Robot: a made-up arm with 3 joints. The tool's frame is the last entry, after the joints.
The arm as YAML. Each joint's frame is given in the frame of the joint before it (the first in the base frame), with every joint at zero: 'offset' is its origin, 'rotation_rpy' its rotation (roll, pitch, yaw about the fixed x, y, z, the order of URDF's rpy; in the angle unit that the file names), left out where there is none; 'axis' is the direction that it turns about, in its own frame. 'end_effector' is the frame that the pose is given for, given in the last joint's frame.
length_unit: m
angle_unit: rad
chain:
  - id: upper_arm
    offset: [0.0, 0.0, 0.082]
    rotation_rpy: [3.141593, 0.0, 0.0]
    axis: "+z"
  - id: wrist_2
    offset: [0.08, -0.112, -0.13]
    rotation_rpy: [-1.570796, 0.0, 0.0]
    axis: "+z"
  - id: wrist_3
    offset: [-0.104, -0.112, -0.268]
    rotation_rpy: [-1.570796, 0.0, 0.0]
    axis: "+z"
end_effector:
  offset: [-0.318, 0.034, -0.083]
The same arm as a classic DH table. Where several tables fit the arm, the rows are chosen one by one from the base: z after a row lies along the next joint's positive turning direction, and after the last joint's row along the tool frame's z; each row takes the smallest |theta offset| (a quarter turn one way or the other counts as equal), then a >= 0, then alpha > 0; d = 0 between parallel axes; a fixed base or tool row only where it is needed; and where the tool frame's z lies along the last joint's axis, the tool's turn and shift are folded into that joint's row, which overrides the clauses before.
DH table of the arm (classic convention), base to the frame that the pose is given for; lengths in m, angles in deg. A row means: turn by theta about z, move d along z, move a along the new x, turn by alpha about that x. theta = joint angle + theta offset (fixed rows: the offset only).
base (fixed): theta_offset 0, d 0, a 0, alpha 180
upper_arm: theta_offset 0, d -0.212, a 0.08, alpha -90
wrist_2: theta_offset 0, d -0.38, a -0.104, alpha -90
wrist_3: theta_offset -6.1, d 0, a -0.3198, alpha 0
tool (fixed): theta_offset 6.1, d -0.195, a 0, alpha 0

